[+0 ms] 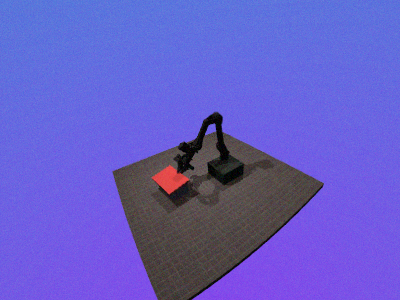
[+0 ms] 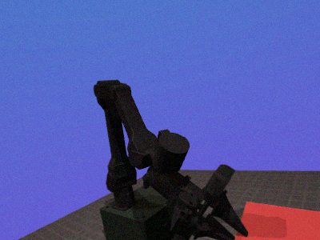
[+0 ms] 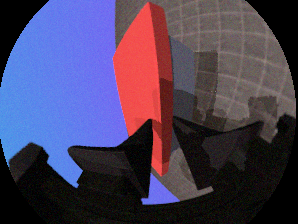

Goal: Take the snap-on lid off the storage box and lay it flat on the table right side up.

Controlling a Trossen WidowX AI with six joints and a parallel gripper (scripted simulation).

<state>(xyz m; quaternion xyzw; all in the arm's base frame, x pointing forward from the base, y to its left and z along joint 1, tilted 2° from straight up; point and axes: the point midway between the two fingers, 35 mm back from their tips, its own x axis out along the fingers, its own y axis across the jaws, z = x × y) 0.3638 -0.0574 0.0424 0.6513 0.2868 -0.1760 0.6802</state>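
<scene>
Right now my gripper tip is 80 mm short of the red lid and 10 mm to the right of it. The rest, counted from my gripper tip: storage box 70 mm ahead, 60 mm below, 10 mm to the left.
</scene>
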